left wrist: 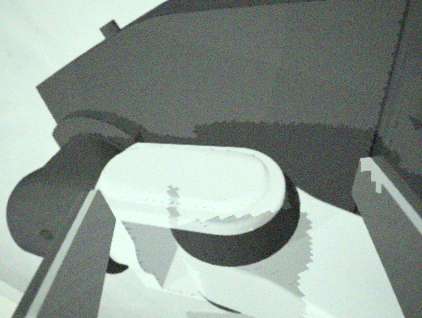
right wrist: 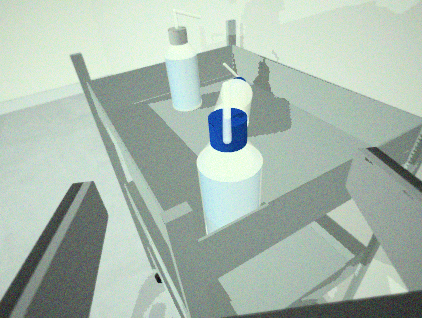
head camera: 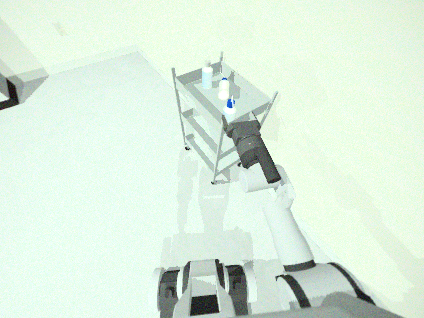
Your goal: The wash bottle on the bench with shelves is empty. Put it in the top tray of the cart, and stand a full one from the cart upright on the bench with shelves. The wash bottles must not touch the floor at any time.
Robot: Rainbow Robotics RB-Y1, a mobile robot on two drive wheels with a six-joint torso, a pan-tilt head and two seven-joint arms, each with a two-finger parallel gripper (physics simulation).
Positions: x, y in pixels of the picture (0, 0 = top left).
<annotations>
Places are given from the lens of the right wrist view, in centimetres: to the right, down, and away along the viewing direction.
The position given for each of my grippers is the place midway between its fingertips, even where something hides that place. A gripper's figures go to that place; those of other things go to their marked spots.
my right gripper [right wrist: 227, 182]: 1, 1, 11
cart [right wrist: 307, 129]: 16, -5, 46
</annotations>
